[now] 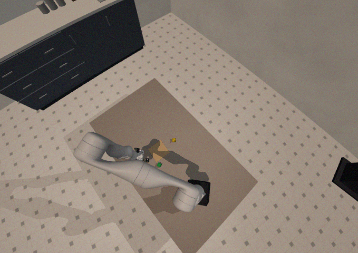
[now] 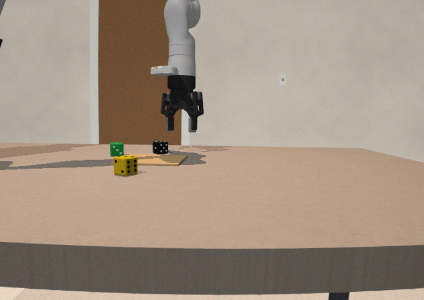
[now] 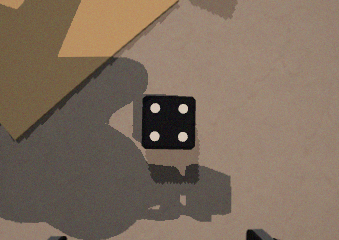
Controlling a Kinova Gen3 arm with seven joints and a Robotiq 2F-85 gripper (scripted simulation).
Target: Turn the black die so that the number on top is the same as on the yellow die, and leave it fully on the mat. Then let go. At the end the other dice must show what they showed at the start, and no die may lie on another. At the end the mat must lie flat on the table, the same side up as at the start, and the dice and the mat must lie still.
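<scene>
The black die lies 5 cm below my hand, 5 cm behind it and 3 cm to the right of it. The rest, counted from my hand: green die: 16 cm behind, 8 cm to the right, 5 cm below; yellow die: 32 cm to the right, 11 cm behind, 5 cm below; mat: 16 cm to the right, 7 cm behind, 6 cm below.
</scene>
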